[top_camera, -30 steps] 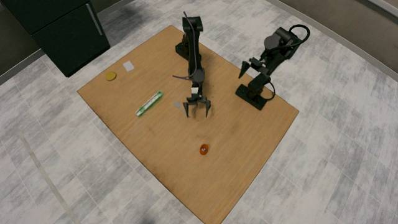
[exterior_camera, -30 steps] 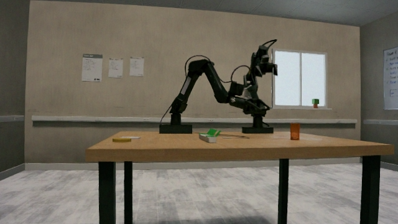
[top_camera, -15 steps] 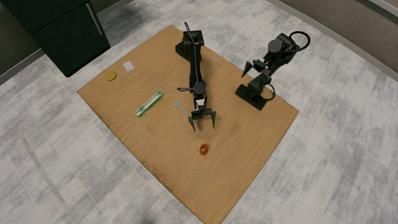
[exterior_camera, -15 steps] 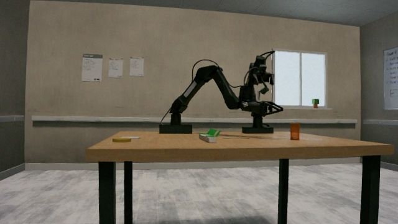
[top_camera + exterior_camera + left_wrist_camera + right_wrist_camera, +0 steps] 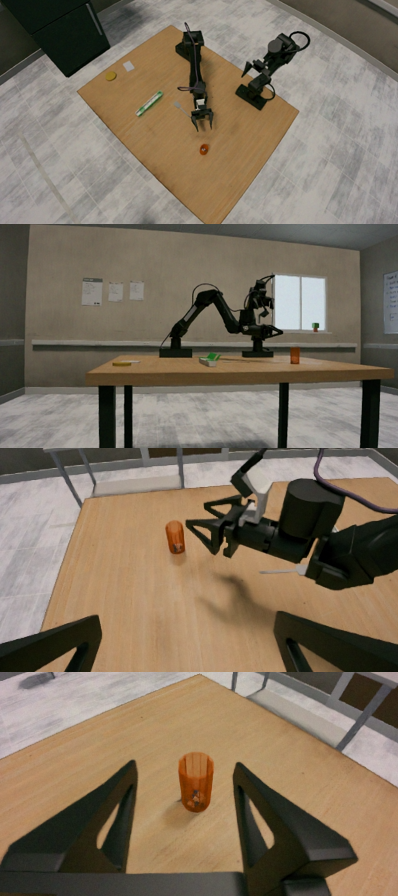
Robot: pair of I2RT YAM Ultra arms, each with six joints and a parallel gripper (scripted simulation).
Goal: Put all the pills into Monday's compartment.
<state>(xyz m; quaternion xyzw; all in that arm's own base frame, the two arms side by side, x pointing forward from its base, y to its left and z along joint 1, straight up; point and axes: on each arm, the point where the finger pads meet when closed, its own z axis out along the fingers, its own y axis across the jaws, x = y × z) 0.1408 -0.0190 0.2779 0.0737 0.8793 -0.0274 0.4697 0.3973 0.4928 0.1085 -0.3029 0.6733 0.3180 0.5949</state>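
Right now the orange pill bottle is 13 cm below my right hand, 5 cm to the left of it and 5 cm ahead of it. The rest, counted from my right hand: paper 73 cm to the right, 15 cm below, 6 cm behind; yellow bottle cap 75 cm to the right, 14 cm below, 8 cm ahead; grey spatula 22 cm to the right, 15 cm below, 6 cm behind.
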